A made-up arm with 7 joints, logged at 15 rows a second.
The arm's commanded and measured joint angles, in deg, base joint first. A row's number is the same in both.
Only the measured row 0 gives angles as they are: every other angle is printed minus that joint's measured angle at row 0.
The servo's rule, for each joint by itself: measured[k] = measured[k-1] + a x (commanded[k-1-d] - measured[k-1]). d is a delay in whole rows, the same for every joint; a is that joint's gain. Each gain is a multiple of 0.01, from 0.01 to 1. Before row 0 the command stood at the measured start. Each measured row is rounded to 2 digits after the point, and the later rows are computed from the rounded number. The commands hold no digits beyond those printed.
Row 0, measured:
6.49 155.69 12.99 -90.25 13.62 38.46 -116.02
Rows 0 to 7, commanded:
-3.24 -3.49 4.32 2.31 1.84 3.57 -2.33
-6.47 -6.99 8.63 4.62 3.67 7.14 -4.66
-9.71 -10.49 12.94 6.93 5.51 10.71 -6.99
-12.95 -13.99 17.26 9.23 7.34 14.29 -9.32
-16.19 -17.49 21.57 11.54 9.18 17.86 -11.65
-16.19 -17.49 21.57 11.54 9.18 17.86 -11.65
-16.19 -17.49 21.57 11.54 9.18 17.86 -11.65
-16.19 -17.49 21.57 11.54 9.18 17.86 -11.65
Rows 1 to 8, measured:
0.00 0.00 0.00 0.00 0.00 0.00 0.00
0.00 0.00 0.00 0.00 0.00 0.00 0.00
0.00 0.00 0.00 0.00 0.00 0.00 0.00
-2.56 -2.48 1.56 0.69 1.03 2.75 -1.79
-5.65 -5.68 4.11 1.87 2.51 6.13 -4.00
-8.86 -9.10 7.29 3.39 4.19 9.66 -6.30
-12.09 -12.57 10.88 5.14 5.95 13.23 -8.63
-15.33 -16.06 14.73 7.06 7.76 16.80 -10.96
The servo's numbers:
d 3
a 0.79 0.71 0.36 0.30 0.56 0.77 0.77

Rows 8 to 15, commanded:
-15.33 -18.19 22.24 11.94 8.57 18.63 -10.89
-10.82 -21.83 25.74 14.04 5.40 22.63 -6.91
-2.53 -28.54 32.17 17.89 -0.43 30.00 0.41
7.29 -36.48 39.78 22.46 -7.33 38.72 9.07
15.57 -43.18 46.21 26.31 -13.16 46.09 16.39
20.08 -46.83 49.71 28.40 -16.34 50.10 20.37
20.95 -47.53 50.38 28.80 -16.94 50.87 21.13
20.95 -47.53 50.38 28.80 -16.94 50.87 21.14
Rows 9 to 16, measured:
-16.01 -17.08 17.19 8.40 8.56 17.62 -11.49
-16.15 -17.37 18.77 9.34 8.91 17.80 -11.61
-16.18 -17.46 19.78 10.00 9.06 17.85 -11.64
-15.51 -17.98 20.67 10.58 8.79 18.45 -11.06
-11.80 -20.71 22.50 11.62 6.89 21.67 -7.86
-4.48 -26.27 25.98 13.50 2.79 28.08 -1.49
4.82 -33.52 30.95 16.19 -2.88 36.27 6.64
13.31 -40.38 36.44 19.23 -8.64 43.83 14.15

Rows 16 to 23, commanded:
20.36 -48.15 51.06 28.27 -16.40 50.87 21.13
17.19 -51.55 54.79 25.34 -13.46 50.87 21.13
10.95 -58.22 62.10 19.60 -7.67 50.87 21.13
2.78 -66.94 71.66 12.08 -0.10 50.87 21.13
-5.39 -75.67 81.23 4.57 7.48 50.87 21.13
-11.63 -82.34 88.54 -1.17 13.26 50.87 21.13
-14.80 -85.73 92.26 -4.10 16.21 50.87 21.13
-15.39 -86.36 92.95 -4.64 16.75 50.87 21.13
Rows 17 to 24, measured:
18.66 -44.96 41.22 21.98 -12.95 48.66 18.94
20.47 -46.78 44.52 24.03 -15.18 50.36 20.63
20.85 -47.31 46.63 25.46 -16.17 50.75 21.02
20.46 -47.91 48.22 26.30 -16.30 50.84 21.10
17.88 -50.49 50.59 26.01 -14.71 50.86 21.12
12.41 -55.98 54.73 24.09 -10.77 50.87 21.13
4.80 -63.76 60.82 20.49 -4.79 50.87 21.13
-3.25 -72.22 68.17 15.71 2.08 50.87 21.13

